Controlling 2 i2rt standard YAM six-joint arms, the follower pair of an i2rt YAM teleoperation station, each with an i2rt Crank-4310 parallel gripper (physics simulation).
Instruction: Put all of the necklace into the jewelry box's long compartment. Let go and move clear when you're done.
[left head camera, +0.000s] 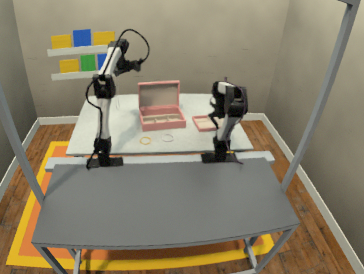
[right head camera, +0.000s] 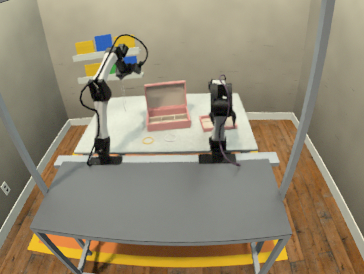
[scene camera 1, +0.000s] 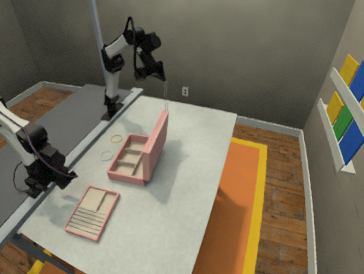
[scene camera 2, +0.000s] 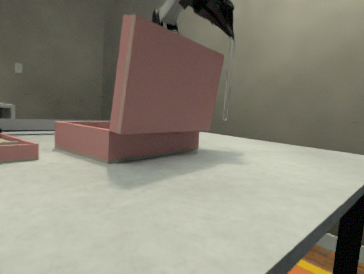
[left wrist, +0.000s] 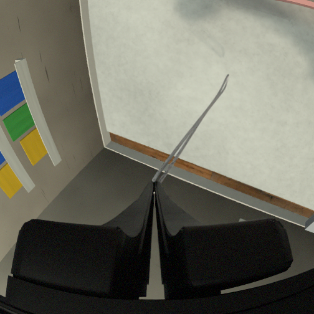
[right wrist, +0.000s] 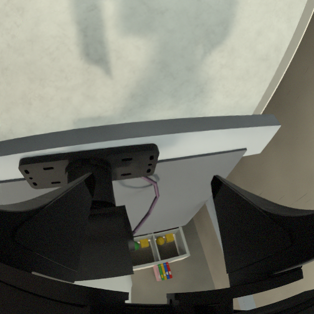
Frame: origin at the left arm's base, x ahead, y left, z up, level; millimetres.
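Seen in the pictures: left gripper, fingertip midpoint: (left head camera: 116, 76) (right head camera: 121, 79) (scene camera 1: 165, 81) (scene camera 2: 232, 38); right gripper, fingertip midpoint: (right head camera: 226, 130); left arm's base, origin of the base link: (left head camera: 104, 163) (right head camera: 105, 161) (scene camera 1: 112, 112); right arm's base, origin of the base link: (left head camera: 219, 158) (right head camera: 217, 159).
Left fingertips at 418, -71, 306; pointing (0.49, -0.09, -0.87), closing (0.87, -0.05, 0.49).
Note:
Offsets run from my left fingertips to a thing's middle, as dx, dy, dz. "spot": to the spot under its first point.
The thin silver necklace @(-1, +0, -113) (left head camera: 118, 102) (right head camera: 124, 97) (scene camera 1: 166, 95) (scene camera 2: 226, 95) (left wrist: 195, 125) hangs in a narrow loop from my left gripper (right head camera: 121, 76) (scene camera 1: 164, 80) (scene camera 2: 233, 37) (left wrist: 154, 184), which is shut on it high above the table, beyond the box's side. The pink jewelry box @(-38, -275, -189) (left head camera: 162, 125) (right head camera: 170, 126) (scene camera 1: 126, 178) (scene camera 2: 82, 140) stands with its lid @(spot: +72, -300, -117) (scene camera 1: 157, 142) (scene camera 2: 165, 80) raised. In scene camera 1, cross dividers lie on the arms' side of a lengthwise divider; the long strip by the lid is partly hidden. My right gripper (scene camera 1: 54, 185) (right wrist: 153, 177) is open and empty.
A pink tray @(-112, -593, -290) (scene camera 1: 107, 192) (scene camera 2: 25, 152) lies beside the box, near the right arm. A yellow ring @(-250, -161, -301) (left head camera: 145, 141) (right head camera: 148, 140) (scene camera 1: 116, 139) and a silver ring @(-235, -292, -301) (left head camera: 167, 138) (right head camera: 170, 138) (scene camera 1: 106, 155) lie between box and arms. The upright lid is an obstacle.

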